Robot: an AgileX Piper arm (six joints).
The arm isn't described. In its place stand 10 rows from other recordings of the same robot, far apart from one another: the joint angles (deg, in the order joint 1, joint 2, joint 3, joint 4, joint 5, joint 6), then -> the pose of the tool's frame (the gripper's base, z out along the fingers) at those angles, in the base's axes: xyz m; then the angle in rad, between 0 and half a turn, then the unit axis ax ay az.
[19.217 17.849 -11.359 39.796 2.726 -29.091] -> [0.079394 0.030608 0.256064 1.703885 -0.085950 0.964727 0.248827]
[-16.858 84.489 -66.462 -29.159 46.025 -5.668] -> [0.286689 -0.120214 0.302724 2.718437 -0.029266 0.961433 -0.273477]
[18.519 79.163 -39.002 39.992 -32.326 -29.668] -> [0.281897 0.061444 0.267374 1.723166 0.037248 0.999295 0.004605]
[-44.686 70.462 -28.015 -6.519 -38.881 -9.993] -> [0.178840 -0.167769 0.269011 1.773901 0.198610 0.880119 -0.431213]
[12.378 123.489 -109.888 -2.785 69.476 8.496] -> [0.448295 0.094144 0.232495 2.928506 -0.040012 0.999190 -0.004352]
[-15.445 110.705 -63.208 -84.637 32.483 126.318] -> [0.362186 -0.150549 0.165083 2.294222 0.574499 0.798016 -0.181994]
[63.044 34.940 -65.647 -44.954 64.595 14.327] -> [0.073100 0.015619 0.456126 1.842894 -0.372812 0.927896 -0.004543]
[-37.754 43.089 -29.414 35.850 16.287 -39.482] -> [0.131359 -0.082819 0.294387 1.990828 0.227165 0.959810 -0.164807]
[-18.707 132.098 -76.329 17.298 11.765 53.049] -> [0.414922 -0.134675 0.046100 2.728465 0.687434 0.713783 0.133974]
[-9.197 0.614 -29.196 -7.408 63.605 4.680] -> [-0.008405 -0.009286 0.276670 2.104020 0.124861 0.987439 -0.096819]
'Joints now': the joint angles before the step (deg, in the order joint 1, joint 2, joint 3, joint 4, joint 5, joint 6). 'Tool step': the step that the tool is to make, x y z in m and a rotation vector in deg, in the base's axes. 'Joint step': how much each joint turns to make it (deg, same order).
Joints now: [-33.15 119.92 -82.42 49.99 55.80 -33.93]
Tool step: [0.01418 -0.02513 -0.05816 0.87 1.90 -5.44]
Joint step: [-1.52 10.04 -3.87 2.83 -5.21 -1.37]
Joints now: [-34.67 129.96 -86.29 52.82 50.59 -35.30]
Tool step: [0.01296 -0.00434 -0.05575 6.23 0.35 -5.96]
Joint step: [0.00 9.39 -3.00 8.95 -2.35 -2.00]
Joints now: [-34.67 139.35 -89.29 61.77 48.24 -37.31]
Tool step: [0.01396 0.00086 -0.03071 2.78 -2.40 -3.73]
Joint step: [0.79 5.94 -3.15 8.30 -1.73 -3.71]
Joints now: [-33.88 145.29 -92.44 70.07 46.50 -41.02]
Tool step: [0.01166 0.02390 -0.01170 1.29 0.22 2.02]
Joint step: [3.20 1.86 -0.59 1.87 -0.18 -0.49]
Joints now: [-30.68 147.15 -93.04 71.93 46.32 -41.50]
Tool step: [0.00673 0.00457 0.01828 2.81 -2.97 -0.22]
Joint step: [0.45 -1.64 -0.24 3.12 2.59 0.00]
